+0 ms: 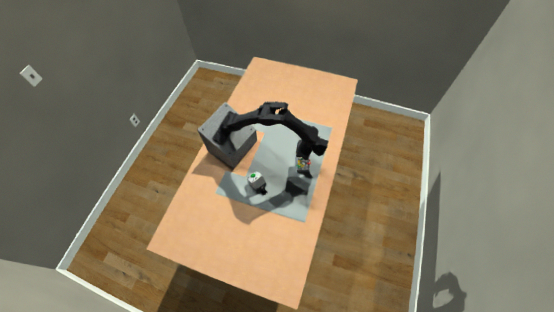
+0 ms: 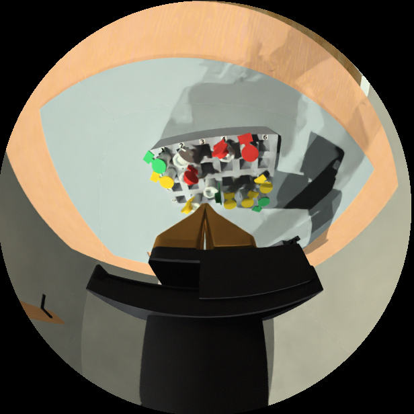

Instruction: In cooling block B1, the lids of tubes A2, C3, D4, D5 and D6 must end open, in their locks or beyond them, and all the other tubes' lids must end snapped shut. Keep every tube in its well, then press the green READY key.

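Places are measured from the arm's base along level axes (x ahead, y left, z up), in centimetres.
Pixels of known places: gripper, fingertip midpoint: (image 1: 299, 156); arm's base, origin of the base link: (image 1: 225, 127).
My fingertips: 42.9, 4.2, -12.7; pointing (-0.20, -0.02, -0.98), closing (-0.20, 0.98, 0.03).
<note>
For each thing: its top centre in the pictures, then the offset to it from my fingertips, as dx, dy, dz. "pt": a spot on its surface instead. Level surfaces: height alone.
- Cooling block B1, surface spot: (image 1: 306, 170) pt +6.5, -5.0, -3.6
- grey-green mat, its level: dz -5.0
- wooden table, its level: dz -5.3
- white key box, surface spot: (image 1: 257, 182) pt -15.4, -24.2, +1.8
Cooling block B1 (image 1: 306, 170) (image 2: 215, 134) stands on the mat. My gripper (image 2: 204, 208) is shut and empty, its tips at the block's near edge, beside a dark green lid (image 2: 218, 193) that stands upright by an open white tube (image 2: 210, 191) in column 3. A grey lid (image 2: 185, 153) in column 2 and a red lid (image 2: 220, 149) in column 4 are raised. A darker red lid (image 2: 191, 175) and a yellow lid (image 2: 188, 205) look tilted. Another red lid (image 2: 250, 153) lies flat. Yellow lids (image 2: 230, 201) (image 2: 247, 199) and a green lid (image 2: 264, 201) are at the near right. The green key (image 1: 253, 175) is on its box.
The grey-green mat (image 1: 272, 150) (image 2: 80, 115) lies on the wooden table (image 1: 210, 225) (image 2: 125, 40). The white key box (image 1: 257, 182) stands on the mat, apart from the block. The arm's grey base (image 1: 217, 142) stands at the table's left edge. The arm arches over the mat.
</note>
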